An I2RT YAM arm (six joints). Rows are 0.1 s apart.
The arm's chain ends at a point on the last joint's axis. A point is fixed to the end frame.
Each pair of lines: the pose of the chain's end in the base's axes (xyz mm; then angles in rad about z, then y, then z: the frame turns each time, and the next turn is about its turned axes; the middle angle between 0 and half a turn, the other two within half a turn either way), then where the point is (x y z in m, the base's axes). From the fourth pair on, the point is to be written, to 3 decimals.
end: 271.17 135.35 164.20 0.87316 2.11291 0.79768
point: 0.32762 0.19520 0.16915
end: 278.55 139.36 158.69 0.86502 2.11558 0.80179
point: 0.33563 0.19862 0.16340
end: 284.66 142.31 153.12 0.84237 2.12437 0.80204
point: 0.34310 0.20029 0.15711
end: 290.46 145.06 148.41 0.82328 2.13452 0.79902
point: 0.350 0.202 0.152
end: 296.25 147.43 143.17 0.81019 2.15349 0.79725
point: 0.356 0.204 0.145
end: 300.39 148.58 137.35 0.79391 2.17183 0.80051
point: 0.362 0.204 0.137
